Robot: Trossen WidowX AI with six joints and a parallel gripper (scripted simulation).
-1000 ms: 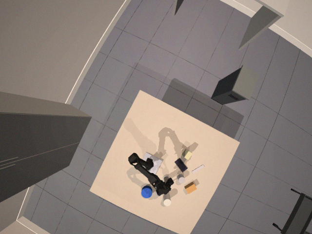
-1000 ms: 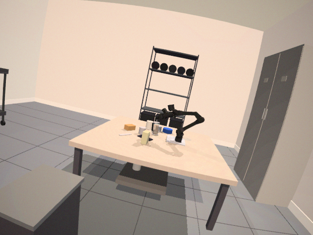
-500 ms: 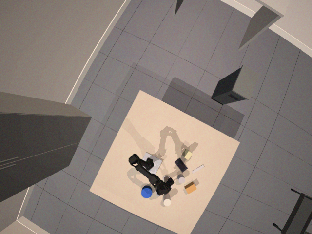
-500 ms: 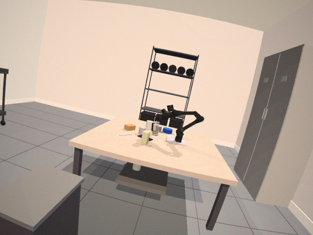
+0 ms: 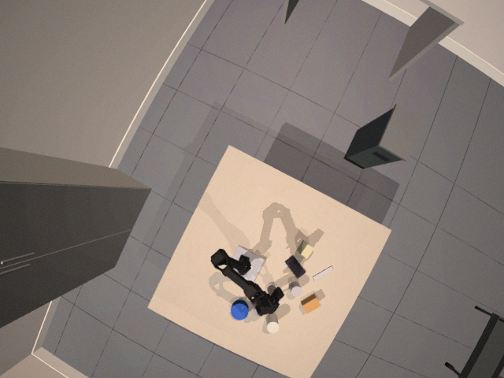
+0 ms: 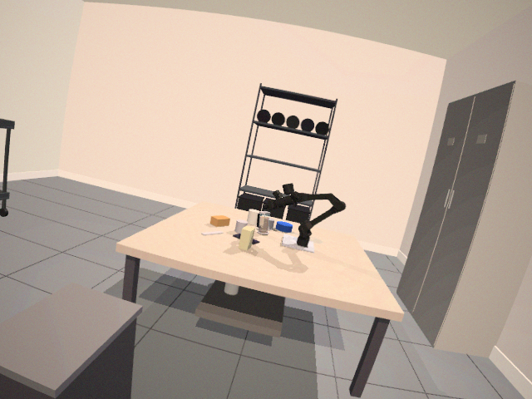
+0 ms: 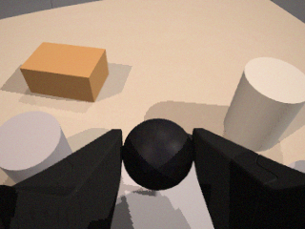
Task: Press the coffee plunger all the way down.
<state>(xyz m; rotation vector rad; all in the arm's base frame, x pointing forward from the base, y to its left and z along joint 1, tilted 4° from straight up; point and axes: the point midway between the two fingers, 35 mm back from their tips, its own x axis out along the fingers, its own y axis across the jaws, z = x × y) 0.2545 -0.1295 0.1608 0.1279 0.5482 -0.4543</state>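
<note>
The coffee press lies 9 cm below my gripper tip and 1 cm behind it. Also, from my gripper tip: blue disc (20 cm to the right, 18 cm behind, 15 cm below); then yellow box (36 cm to the left, 12 cm below, 8 cm ahead); then orange box (26 cm ahead, 15 cm below, 1 cm to the left).
</note>
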